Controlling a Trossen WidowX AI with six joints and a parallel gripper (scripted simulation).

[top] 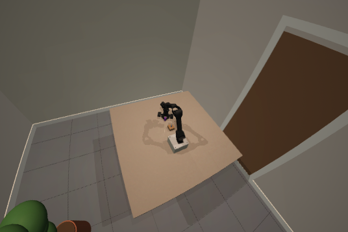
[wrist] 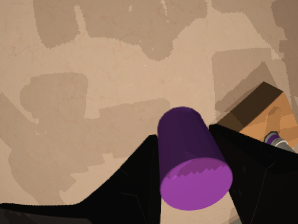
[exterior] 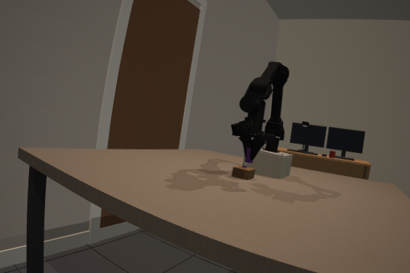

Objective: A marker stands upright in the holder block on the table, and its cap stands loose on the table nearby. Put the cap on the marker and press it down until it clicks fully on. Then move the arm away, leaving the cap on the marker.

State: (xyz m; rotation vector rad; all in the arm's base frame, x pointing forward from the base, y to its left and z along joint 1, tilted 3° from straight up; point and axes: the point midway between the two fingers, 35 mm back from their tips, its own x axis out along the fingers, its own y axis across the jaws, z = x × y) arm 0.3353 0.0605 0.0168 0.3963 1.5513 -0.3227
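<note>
Now: gripper tip 90 mm past the holder block, 60 mm to the left of it and 70 mm above it. Round my gripper tip: purple cap 10 mm above.
</note>
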